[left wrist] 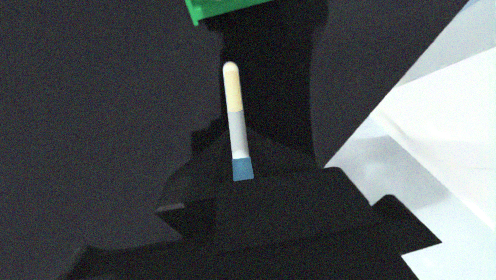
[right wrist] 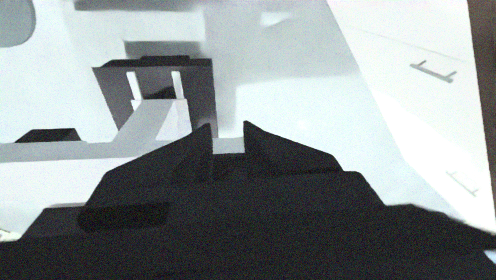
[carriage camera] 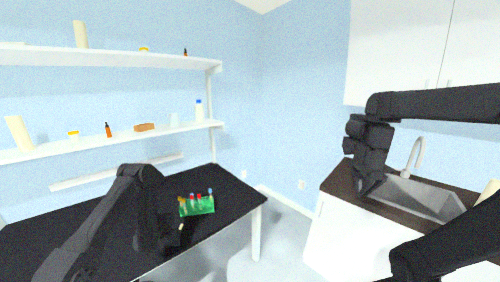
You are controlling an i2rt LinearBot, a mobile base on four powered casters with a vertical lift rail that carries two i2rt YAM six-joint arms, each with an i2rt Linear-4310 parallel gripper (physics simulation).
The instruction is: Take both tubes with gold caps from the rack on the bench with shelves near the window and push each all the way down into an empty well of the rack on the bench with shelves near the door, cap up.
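Places are measured from the left arm's base along level axes (x back, y right, z up), in metres.
Where they show: left gripper, fingertip midpoint: (left wrist: 238, 133) (carriage camera: 178, 234); right gripper, fingertip midpoint: (right wrist: 227, 130) (carriage camera: 360, 196); right arm's base, link origin: (right wrist: 236, 176).
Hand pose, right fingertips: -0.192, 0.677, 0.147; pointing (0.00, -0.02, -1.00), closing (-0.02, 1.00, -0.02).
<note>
Each offset is from my right fingertips to the top centre of the thing, as dx, dy, dz. Level surfaces: height alone.
A green rack @[-0.380, -0.625, -0.326] (carriage camera: 206, 205) (left wrist: 220, 7) stands on the black bench with shelves. In the carriage view, two tubes with gold caps @[-0.333, -0.696, -0.231] (carriage camera: 181, 200) stand at its left end, beside tubes with red and blue caps. My left gripper (carriage camera: 177, 235) (left wrist: 238, 133) is low over the bench in front of the rack. It is shut on a blue-capped tube @[-0.207, -0.678, -0.364] (carriage camera: 180, 227) (left wrist: 237, 122), cap toward the palm, pale rounded end pointing out toward the rack. Whether this tube touches the bench is not clear. My right gripper (carriage camera: 362, 192) (right wrist: 227, 130) holds nothing, its fingers a narrow gap apart. A second rack does not show.
The black bench top @[dz -0.383] (carriage camera: 220, 180) ends at a front edge right of the left gripper. Wall shelves (carriage camera: 100, 57) with bottles and jars hang behind it. A sink (carriage camera: 425, 196) with a faucet (carriage camera: 416, 152) lies near the right gripper, under white cupboards (carriage camera: 395, 50).
</note>
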